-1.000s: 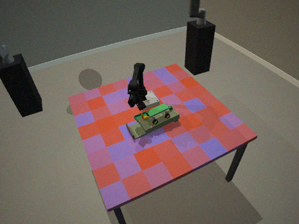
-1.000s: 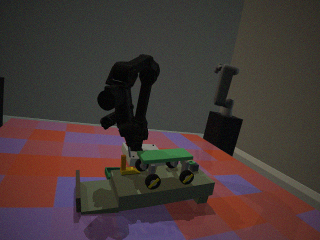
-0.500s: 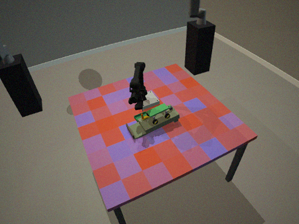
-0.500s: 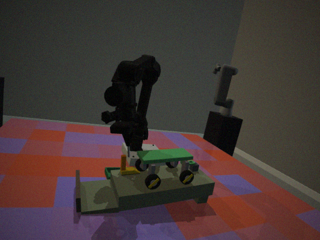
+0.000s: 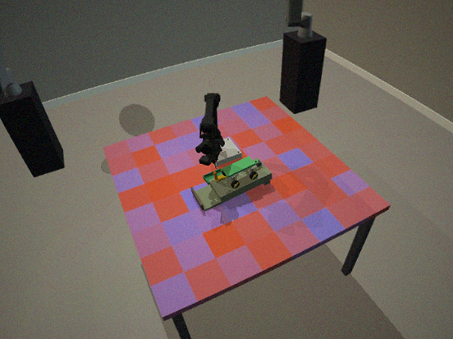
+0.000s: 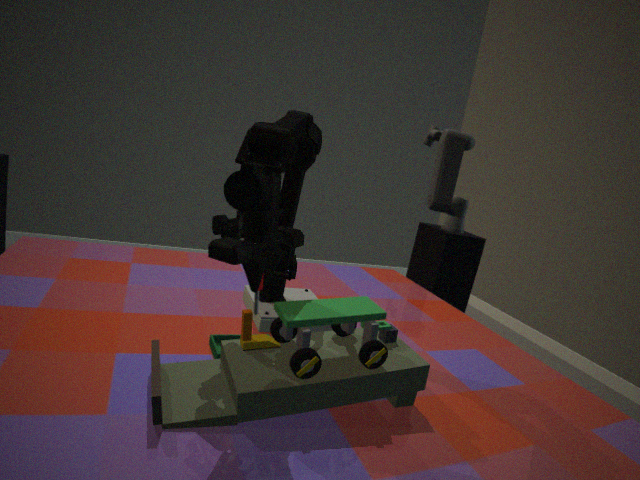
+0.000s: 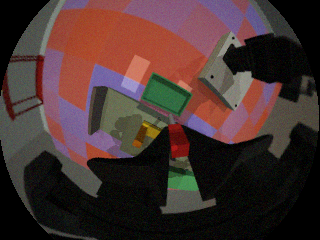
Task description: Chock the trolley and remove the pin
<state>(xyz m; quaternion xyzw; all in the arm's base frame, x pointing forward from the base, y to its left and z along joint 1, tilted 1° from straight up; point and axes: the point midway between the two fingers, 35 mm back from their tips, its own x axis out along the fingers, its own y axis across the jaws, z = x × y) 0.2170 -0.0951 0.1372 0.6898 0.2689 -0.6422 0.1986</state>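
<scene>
My gripper tip is right at the red-headed stop pin. Also, from my gripper tip: yellow chock 6 cm below, 6 cm ahead; dark end board 16 cm to the right, 11 cm below, 11 cm ahead; green tray 14 cm below, 2 cm behind.
</scene>
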